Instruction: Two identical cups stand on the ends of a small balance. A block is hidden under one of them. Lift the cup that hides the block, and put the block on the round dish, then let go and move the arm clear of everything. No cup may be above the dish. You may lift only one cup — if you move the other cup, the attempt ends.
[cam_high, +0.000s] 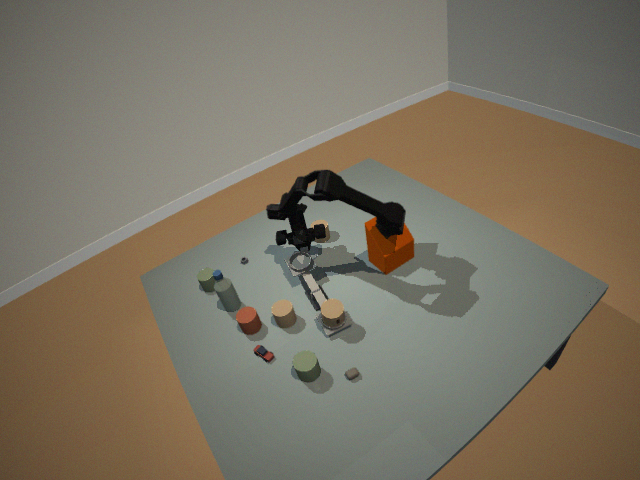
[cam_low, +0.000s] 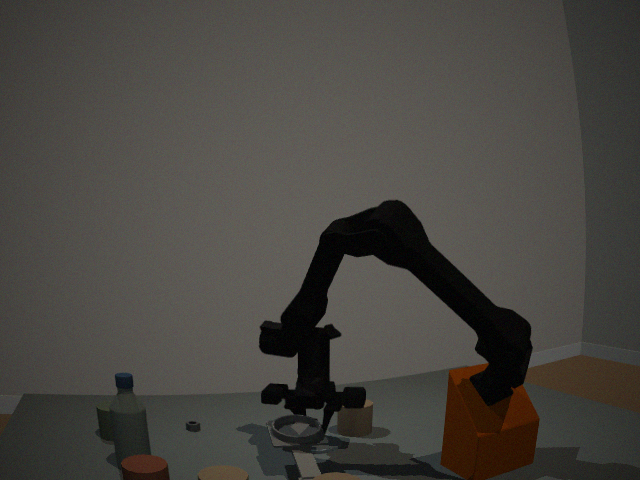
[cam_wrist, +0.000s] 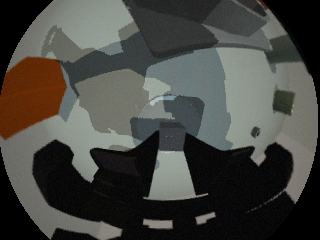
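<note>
The grey block lies 1 cm above my gripper tip. The rest, counted from my gripper tip: pale round dish 1 cm below; balance 21 cm to the left, 12 cm ahead, 2 cm above; nut 19 cm ahead, 16 cm to the right, 1 cm below.
</note>
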